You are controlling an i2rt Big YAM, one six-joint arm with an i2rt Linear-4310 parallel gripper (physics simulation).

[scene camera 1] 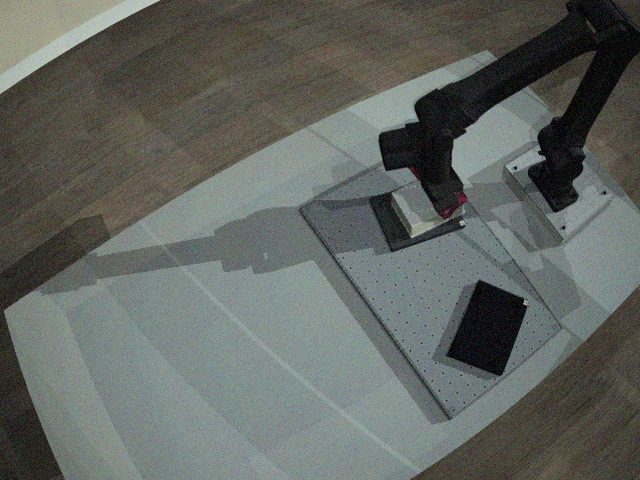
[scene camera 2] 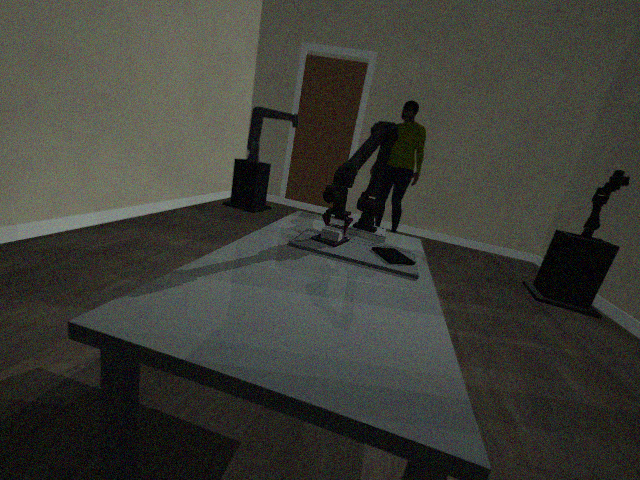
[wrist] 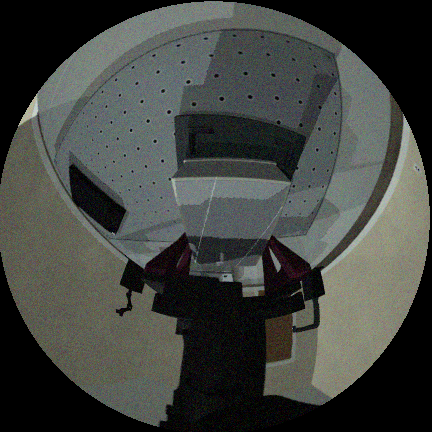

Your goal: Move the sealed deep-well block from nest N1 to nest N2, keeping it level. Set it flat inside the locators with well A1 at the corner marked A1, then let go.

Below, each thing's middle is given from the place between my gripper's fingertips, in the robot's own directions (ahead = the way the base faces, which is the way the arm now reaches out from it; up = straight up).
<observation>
Now: the perforated plate (scene camera 1: 422,292) 12 cm to the left of my hand, 6 cm ahead of it and 4 cm below it. From my hand the other things lie so: deep-well block (scene camera 1: 415,210) (2 cm ahead).
</observation>
